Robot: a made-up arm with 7 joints. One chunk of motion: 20 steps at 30 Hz.
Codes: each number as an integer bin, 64 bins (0 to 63) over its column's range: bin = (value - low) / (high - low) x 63, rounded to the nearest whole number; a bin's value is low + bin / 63 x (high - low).
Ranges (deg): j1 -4..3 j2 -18..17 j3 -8..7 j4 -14..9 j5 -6..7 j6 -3..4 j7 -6..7
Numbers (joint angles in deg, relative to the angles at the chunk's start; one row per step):
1: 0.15 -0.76 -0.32 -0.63 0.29 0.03 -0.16
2: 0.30 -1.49 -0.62 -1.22 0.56 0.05 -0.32
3: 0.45 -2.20 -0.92 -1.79 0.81 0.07 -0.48
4: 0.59 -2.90 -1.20 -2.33 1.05 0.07 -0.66
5: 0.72 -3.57 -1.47 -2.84 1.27 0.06 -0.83
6: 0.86 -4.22 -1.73 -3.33 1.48 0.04 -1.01
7: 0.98 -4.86 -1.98 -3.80 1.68 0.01 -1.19
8: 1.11 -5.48 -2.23 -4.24 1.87 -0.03 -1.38
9: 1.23 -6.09 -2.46 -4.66 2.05 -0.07 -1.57
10: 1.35 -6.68 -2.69 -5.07 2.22 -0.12 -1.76
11: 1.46 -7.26 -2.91 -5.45 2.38 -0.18 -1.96
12: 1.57 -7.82 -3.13 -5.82 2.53 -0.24 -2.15
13: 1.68 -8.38 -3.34 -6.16 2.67 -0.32 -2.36
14: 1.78 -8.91 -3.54 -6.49 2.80 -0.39 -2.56
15: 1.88 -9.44 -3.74 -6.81 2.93 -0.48 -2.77
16: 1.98 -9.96 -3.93 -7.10 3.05 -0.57 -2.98
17: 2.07 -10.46 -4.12 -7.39 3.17 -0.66 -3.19
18: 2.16 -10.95 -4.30 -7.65 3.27 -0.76 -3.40
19: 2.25 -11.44 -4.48 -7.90 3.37 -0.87 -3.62
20: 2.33 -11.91 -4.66 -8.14 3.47 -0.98 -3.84
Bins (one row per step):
1: 37 31 32 37 30 27 28
2: 39 30 31 35 32 27 28
3: 40 28 30 33 33 28 27
4: 41 27 29 32 34 28 26
5: 42 26 27 31 35 28 25
6: 44 25 26 29 36 27 24
7: 45 24 25 28 37 27 23
8: 46 23 24 27 38 27 22
9: 47 21 23 26 39 26 21
10: 48 20 22 24 40 26 21
11: 49 19 21 23 41 25 20
12: 50 18 20 22 41 25 19
13: 51 17 20 21 42 24 18
14: 52 16 19 21 43 23 17
15: 53 15 18 20 43 23 16
16: 54 14 17 19 44 22 15
17: 55 14 16 18 44 21 14
18: 55 13 16 17 45 20 13
19: 56 12 15 17 45 19 12
20: 57 11 14 16 46 18 10

